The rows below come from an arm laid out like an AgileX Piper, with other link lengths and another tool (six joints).
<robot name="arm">
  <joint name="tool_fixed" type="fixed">
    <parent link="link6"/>
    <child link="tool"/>
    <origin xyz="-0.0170 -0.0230 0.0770" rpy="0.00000 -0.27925 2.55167"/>
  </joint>
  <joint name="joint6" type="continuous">
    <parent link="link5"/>
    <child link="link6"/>
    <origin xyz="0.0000 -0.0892 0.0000" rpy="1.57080 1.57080 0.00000"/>
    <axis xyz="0 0 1"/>
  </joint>
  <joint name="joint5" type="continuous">
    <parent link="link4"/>
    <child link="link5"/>
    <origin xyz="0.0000 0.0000 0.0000" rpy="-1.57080 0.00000 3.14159"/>
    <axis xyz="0 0 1"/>
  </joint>
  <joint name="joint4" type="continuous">
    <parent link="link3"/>
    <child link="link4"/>
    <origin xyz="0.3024 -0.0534 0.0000" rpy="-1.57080 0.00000 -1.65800"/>
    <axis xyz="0 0 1"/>
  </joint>
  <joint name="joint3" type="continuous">
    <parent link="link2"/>
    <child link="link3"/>
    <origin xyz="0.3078 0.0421 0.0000" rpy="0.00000 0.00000 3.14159"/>
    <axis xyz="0 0 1"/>
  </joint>
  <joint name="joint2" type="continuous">
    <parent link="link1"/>
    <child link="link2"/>
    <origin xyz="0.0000 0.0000 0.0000" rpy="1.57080 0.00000 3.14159"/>
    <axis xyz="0 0 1"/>
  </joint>
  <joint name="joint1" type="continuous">
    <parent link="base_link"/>
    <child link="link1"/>
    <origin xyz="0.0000 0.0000 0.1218"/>
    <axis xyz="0 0 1"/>
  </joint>
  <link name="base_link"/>
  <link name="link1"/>
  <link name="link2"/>
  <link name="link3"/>
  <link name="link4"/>
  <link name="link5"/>
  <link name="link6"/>
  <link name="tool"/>
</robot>
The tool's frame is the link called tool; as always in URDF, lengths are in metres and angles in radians. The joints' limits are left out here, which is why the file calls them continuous.
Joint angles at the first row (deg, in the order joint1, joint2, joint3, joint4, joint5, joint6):
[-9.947 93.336 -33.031 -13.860 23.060 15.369]
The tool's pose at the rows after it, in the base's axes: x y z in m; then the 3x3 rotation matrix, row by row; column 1 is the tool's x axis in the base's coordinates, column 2 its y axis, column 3 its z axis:
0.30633 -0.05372 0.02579; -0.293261 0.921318 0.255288; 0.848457 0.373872 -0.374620; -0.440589 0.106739 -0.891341
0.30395 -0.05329 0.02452; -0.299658 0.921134 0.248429; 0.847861 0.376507 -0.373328; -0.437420 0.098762 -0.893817
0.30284 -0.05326 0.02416; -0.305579 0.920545 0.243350; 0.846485 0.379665 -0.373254; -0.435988 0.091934 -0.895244
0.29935 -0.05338 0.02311; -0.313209 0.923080 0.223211; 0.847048 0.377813 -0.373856; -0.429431 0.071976 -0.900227
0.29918 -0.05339 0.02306; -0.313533 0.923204 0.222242; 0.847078 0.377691 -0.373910; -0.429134 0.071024 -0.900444
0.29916 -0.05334 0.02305; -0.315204 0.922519 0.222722; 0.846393 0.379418 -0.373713; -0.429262 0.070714 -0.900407
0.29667 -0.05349 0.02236; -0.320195 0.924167 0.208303; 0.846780 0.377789 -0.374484; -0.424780 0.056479 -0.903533
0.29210 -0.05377 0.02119; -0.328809 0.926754 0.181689; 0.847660 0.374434 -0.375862; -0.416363 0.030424 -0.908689
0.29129 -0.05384 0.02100; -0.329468 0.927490 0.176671; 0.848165 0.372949 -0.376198; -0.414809 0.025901 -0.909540
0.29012 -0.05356 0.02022; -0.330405 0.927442 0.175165; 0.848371 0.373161 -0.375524; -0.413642 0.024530 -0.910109
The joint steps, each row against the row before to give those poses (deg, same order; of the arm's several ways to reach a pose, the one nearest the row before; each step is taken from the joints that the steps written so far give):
[-0.055 1.027 0.068 0.001 0.498 -0.874]
[0.001 0.001 0.238 0.083 0.252 -0.276]
[-0.002 0.000 0.001 0.000 0.376 -0.247]
[0.001 0.000 -0.001 0.074 1.243 -0.110]
[0.000 0.000 0.000 0.000 0.058 0.000]
[0.000 0.001 0.000 0.000 0.000 -0.107]
[0.000 -0.002 0.001 0.000 0.880 -0.012]
[-0.001 0.001 -0.001 0.001 1.611 -0.002]
[0.001 0.000 0.000 0.000 0.288 0.056]
[0.000 -0.001 0.213 -0.001 -0.110 0.000]

